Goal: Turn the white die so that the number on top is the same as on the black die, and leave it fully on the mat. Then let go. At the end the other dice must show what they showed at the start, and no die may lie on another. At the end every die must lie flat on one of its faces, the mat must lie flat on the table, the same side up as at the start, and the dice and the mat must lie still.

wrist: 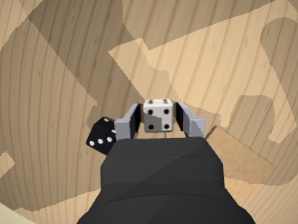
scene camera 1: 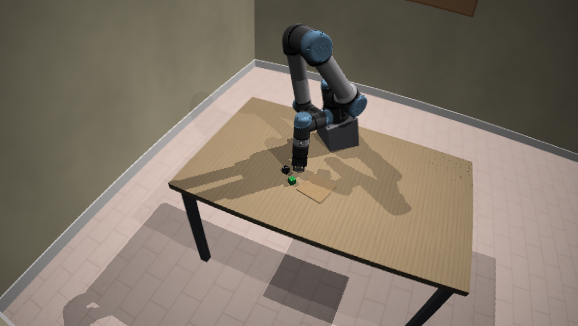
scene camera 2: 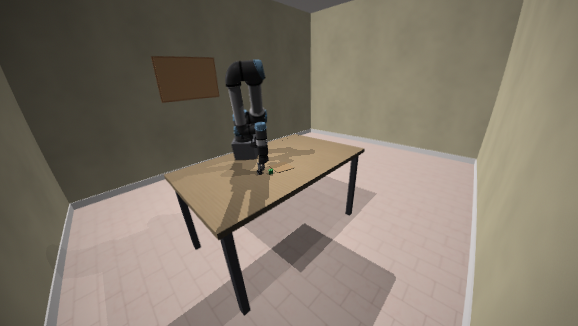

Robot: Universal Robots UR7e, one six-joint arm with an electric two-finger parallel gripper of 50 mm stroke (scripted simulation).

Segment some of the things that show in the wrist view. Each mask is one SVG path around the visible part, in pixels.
The gripper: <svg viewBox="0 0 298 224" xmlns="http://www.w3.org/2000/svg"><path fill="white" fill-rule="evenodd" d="M256 223L252 216L237 204L225 188L223 163L204 139L205 119L202 116L196 117L183 102L176 102L176 121L180 130L186 136L183 138L134 139L141 123L140 103L133 104L123 119L117 119L114 122L117 141L114 142L100 167L101 191L88 212L76 224Z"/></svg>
A white die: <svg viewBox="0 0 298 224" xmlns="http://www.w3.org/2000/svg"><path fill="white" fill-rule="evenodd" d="M169 99L145 101L143 116L144 131L146 133L173 131L174 106Z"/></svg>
A black die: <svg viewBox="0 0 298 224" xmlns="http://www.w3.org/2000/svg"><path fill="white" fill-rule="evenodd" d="M102 117L93 124L86 145L107 156L114 142L116 142L114 122Z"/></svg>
A tan mat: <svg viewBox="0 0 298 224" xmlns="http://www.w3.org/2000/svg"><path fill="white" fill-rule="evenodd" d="M215 126L206 140L223 163L225 188L227 188L234 200L240 204L261 184L275 167L237 139Z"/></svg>
